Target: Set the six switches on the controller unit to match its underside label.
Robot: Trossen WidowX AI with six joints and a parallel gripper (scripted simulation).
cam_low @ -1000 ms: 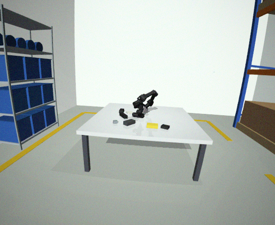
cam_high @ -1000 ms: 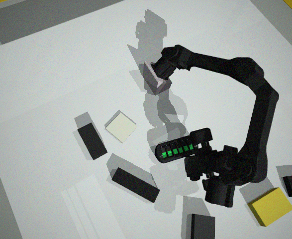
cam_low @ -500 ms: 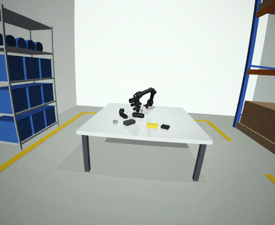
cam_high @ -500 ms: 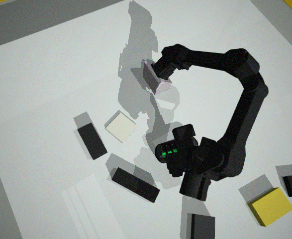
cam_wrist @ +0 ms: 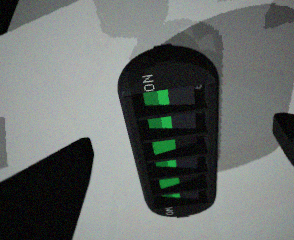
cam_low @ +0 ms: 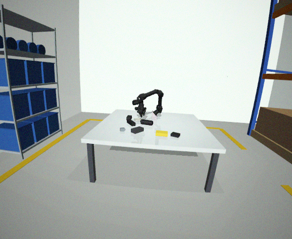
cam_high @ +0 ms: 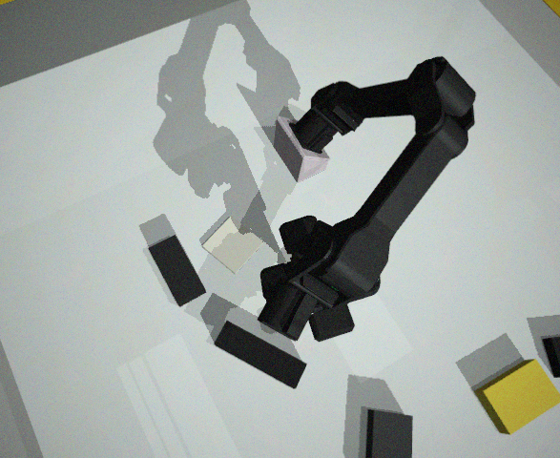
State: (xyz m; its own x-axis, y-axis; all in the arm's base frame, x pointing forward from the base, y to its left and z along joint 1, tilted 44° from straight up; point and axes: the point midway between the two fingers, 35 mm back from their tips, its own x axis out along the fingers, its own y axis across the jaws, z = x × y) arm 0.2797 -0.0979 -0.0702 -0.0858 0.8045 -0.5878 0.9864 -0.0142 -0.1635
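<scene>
Right now the long dark block is 130 mm to the right of my gripper tip, 70 mm below it and 60 mm ahead of it. The rest, counted from my gripper tip: yellow block 310 mm ahead, 260 mm to the left, 70 mm below; then cream tile 150 mm behind, 90 mm to the right, 80 mm below.
</scene>
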